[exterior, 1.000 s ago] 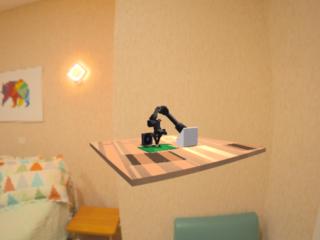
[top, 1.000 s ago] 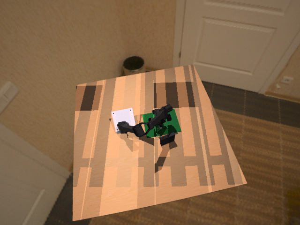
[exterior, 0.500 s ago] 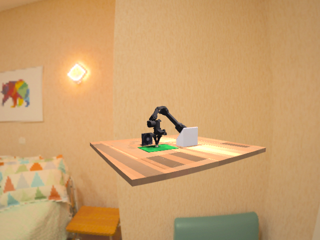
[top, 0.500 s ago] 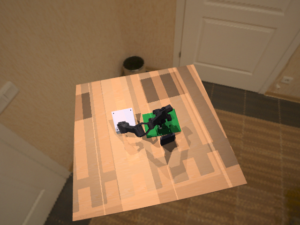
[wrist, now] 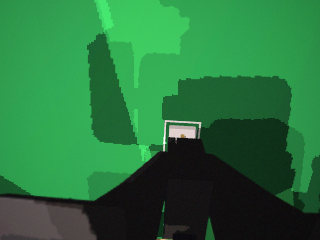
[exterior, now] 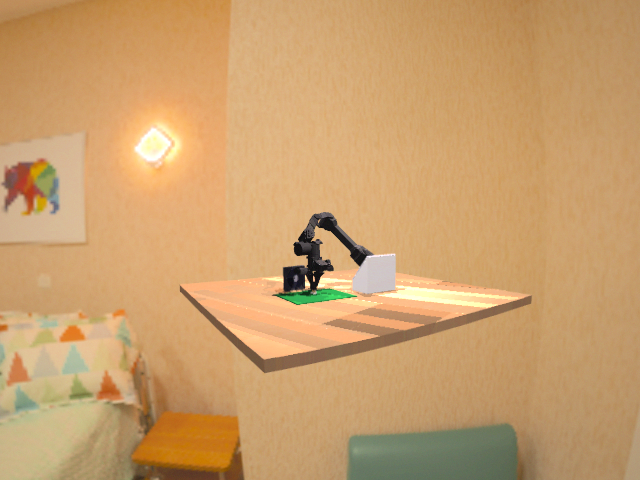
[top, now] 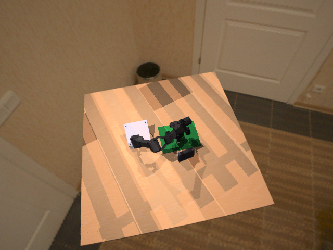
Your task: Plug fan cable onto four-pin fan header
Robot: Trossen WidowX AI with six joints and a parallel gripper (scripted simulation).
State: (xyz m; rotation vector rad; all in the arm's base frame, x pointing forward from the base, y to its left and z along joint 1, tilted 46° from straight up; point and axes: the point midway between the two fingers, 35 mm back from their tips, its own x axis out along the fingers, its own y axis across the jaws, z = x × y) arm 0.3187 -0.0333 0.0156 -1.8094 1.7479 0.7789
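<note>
Now: the pale pin header 3 cm below my gripper tip and 1 cm to the right of it. Round my gripper tip: green board: 5 cm below, 4 cm to the left, 2 cm ahead; black plug: 1 cm to the right, 1 cm above; black fan: 15 cm to the right, 3 cm above, 2 cm ahead.
</note>
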